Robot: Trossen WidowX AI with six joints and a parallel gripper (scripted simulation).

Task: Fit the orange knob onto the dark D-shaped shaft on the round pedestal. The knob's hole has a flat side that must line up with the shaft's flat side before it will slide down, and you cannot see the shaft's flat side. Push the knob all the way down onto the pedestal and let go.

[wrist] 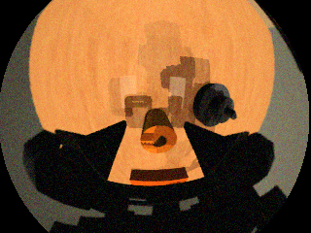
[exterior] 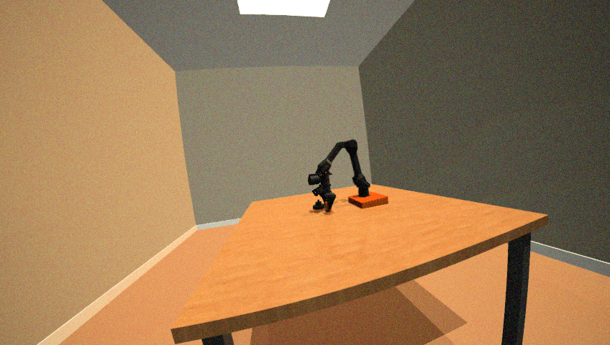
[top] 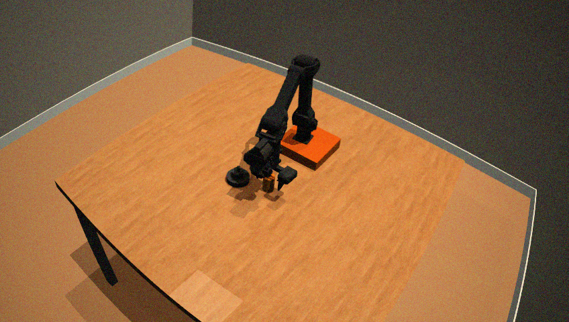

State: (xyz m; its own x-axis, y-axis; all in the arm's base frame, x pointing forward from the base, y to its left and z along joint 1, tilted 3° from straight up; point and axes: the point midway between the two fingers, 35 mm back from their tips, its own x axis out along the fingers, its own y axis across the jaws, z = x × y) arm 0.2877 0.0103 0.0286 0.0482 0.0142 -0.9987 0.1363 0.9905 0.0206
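Right now the orange knob is right at my gripper tip. The rest, counted from my gripper tip: round pedestal: 20 mm ahead, 110 mm to the right.
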